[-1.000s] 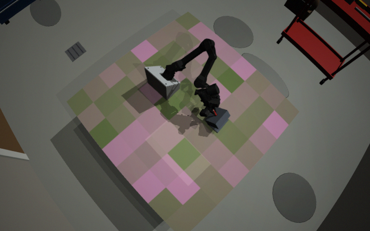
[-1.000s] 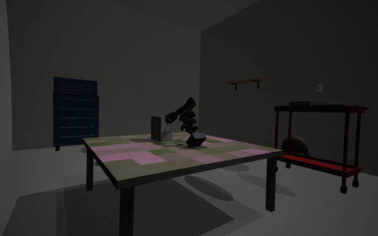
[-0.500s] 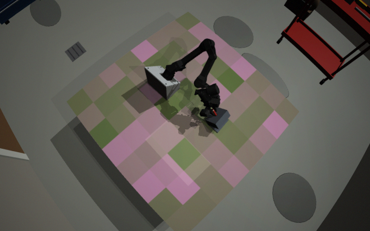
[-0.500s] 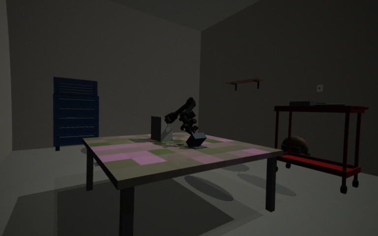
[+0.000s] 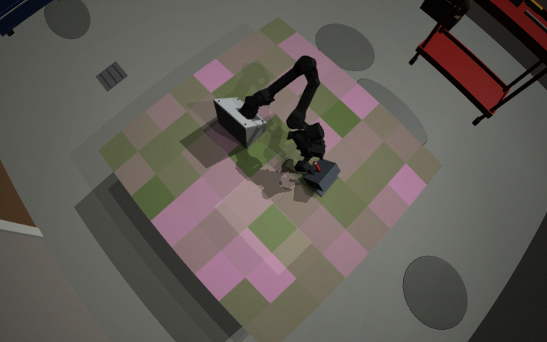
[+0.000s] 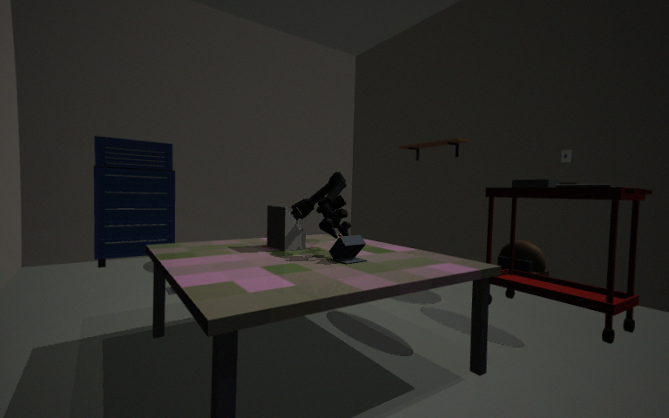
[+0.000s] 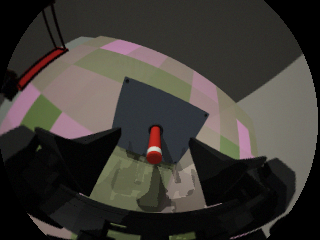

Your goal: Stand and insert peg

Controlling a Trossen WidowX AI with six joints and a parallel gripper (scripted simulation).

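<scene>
Right now my gripper tip is 1 cm past the red peg. The rest, counted from my gripper tip: dark sloped panel: 4 cm below, 3 cm ahead.
</scene>
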